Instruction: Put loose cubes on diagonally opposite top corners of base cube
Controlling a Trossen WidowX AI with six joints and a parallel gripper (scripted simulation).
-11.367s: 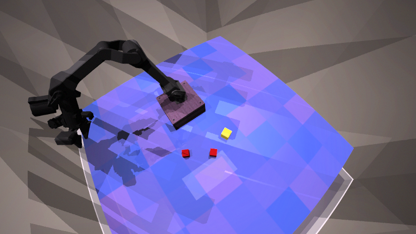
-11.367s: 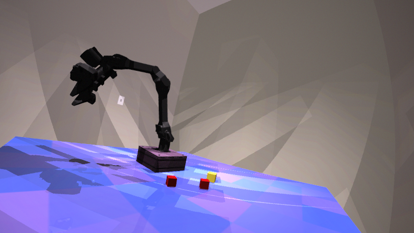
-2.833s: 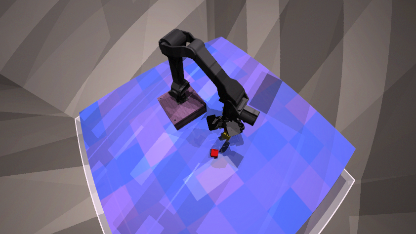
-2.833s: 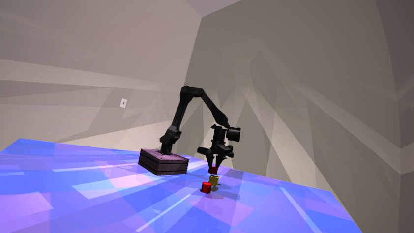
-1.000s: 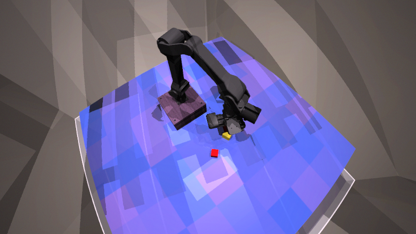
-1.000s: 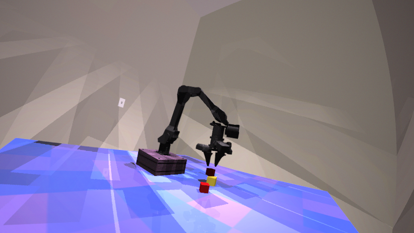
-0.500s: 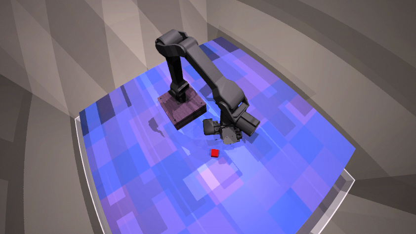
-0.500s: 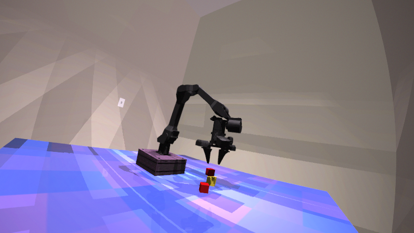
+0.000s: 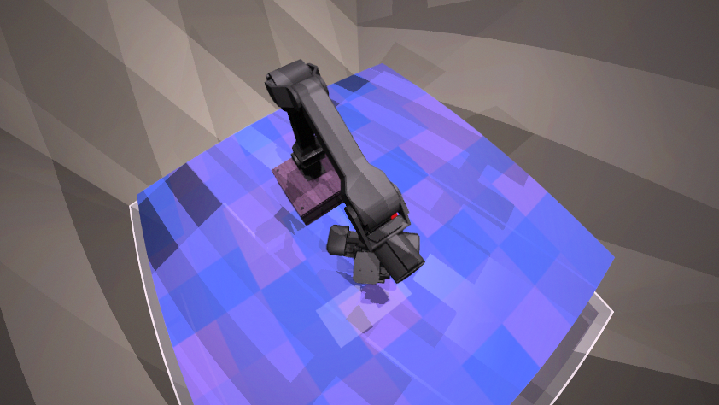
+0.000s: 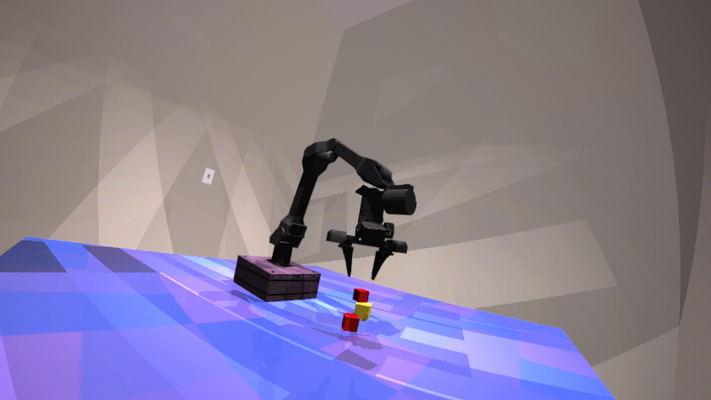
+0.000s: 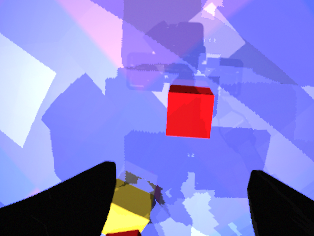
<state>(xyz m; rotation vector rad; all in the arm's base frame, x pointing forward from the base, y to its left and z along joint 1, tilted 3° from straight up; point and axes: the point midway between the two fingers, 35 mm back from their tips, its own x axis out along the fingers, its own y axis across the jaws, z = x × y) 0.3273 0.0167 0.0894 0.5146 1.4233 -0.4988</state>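
Right now my gripper tip is 11 cm above the red cube. From my gripper tip the other things lie so: yellow cube (5 cm behind, 10 cm to the left, 10 cm below).
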